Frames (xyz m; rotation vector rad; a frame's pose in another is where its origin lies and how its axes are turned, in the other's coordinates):
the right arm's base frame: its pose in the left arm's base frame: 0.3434 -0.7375 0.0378 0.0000 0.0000 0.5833
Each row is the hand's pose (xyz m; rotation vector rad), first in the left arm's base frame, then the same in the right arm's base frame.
Working: the left arm's base frame: its pose in the right arm's base frame: 0.1196 0.8047 -0.0378 0.0000 0.0000 -0.5833

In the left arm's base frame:
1: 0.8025 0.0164 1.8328 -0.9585 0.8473 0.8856
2: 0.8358 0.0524 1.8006 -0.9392 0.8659 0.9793
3: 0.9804 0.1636 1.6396 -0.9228 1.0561 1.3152
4: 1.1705 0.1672 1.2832 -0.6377 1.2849 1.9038
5: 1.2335 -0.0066 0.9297 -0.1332 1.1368 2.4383
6: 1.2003 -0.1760 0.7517 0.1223 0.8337 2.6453
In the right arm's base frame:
1: 0.7984 0.3764 1.7950 -0.6532 1.0530 0.3817
2: 0.8460 0.3881 1.7628 -0.6271 1.0597 0.4750
3: 1.0280 0.4013 1.6018 -0.5491 1.2085 0.8270
4: 1.1886 0.2996 1.2454 -0.2210 1.2948 1.4198
5: 1.1455 0.1198 0.8919 0.1771 1.0013 1.9180
6: 1.0245 -0.0033 0.7139 0.3135 0.6705 2.0960

